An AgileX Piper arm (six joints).
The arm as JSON. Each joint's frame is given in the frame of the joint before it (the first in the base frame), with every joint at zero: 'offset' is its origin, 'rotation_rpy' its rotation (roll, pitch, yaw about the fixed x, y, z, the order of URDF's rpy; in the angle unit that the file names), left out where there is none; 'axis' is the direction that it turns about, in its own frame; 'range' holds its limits. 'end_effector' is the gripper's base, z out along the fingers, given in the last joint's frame.
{
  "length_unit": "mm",
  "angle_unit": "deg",
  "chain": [
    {
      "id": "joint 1",
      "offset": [
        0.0,
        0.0,
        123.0
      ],
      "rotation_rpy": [
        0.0,
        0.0,
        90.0
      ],
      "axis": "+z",
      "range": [
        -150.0,
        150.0
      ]
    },
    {
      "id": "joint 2",
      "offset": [
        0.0,
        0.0,
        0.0
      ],
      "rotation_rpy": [
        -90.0,
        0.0,
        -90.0
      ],
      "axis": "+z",
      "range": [
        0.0,
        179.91
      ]
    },
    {
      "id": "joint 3",
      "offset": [
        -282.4,
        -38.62,
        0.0
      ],
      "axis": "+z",
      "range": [
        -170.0,
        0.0
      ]
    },
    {
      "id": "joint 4",
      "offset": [
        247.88,
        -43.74,
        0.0
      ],
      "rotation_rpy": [
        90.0,
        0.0,
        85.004
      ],
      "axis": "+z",
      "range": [
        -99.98,
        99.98
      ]
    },
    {
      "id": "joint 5",
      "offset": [
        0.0,
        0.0,
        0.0
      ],
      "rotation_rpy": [
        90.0,
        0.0,
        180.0
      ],
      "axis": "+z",
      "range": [
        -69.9,
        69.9
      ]
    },
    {
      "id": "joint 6",
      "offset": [
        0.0,
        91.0,
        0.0
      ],
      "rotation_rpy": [
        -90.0,
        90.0,
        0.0
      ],
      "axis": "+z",
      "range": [
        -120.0,
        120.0
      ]
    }
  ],
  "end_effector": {
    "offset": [
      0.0,
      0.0,
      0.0
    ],
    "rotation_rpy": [
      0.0,
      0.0,
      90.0
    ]
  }
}
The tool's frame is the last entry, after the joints.
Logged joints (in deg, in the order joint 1, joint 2, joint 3, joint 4, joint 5, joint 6), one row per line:
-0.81, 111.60, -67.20, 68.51, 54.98, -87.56
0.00, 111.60, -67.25, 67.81, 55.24, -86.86
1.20, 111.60, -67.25, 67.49, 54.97, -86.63
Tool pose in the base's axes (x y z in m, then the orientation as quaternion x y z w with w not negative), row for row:
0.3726, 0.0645, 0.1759, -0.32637, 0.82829, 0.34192, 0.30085
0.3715, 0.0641, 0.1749, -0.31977, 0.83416, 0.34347, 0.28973
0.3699, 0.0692, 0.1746, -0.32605, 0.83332, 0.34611, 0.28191
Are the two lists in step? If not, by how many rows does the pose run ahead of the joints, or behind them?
The pose runs 1 row behind the joints: the pose in row i belongs to the joints in row i - 1.
